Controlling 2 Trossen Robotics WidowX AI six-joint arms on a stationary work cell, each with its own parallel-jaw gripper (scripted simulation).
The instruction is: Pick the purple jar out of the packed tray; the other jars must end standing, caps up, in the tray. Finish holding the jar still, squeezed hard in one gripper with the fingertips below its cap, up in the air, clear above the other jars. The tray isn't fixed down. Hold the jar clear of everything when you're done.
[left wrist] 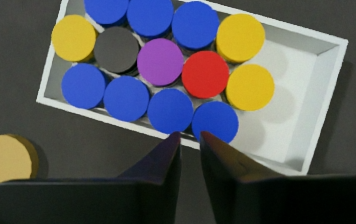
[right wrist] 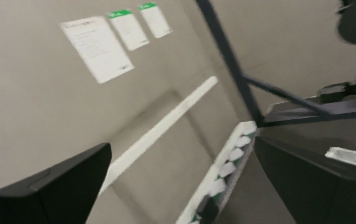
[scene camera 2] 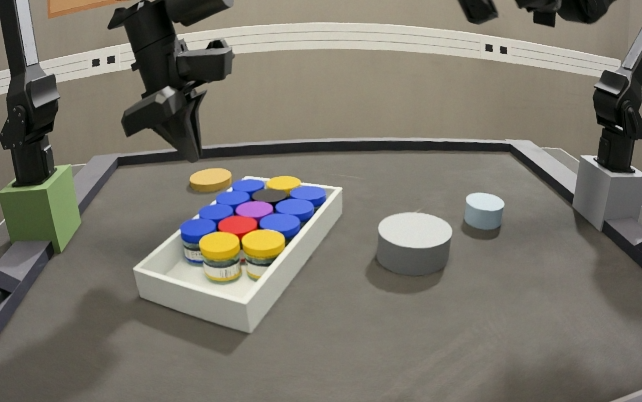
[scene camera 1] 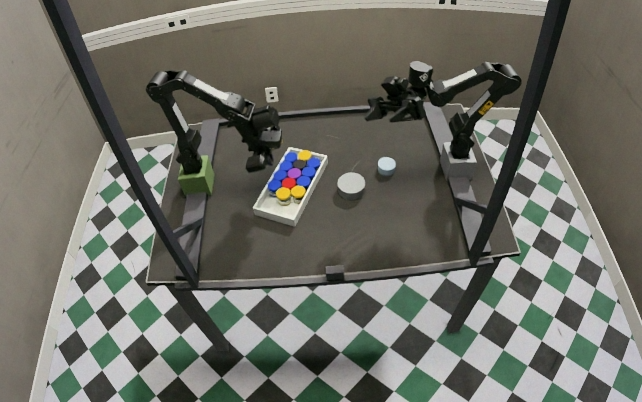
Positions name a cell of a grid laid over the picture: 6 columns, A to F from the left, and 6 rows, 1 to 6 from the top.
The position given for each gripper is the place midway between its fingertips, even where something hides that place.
In view: the left gripper (scene camera 2: B3), the right gripper (scene camera 1: D2), a purple jar (left wrist: C2), a light blue cylinder (scene camera 2: E4), a flat yellow disc (scene camera 2: B3), a grey cylinder (scene camera 2: D4) and a red jar (scene camera 2: C4).
The red jar also shows in the left wrist view (left wrist: D2). The left gripper is seen too in the left wrist view (left wrist: D4) and in scene camera 1 (scene camera 1: C3). The right gripper also shows in the right wrist view (right wrist: D4). The right wrist view misses the purple jar: it is out of frame. The left wrist view misses the light blue cylinder: it is out of frame.
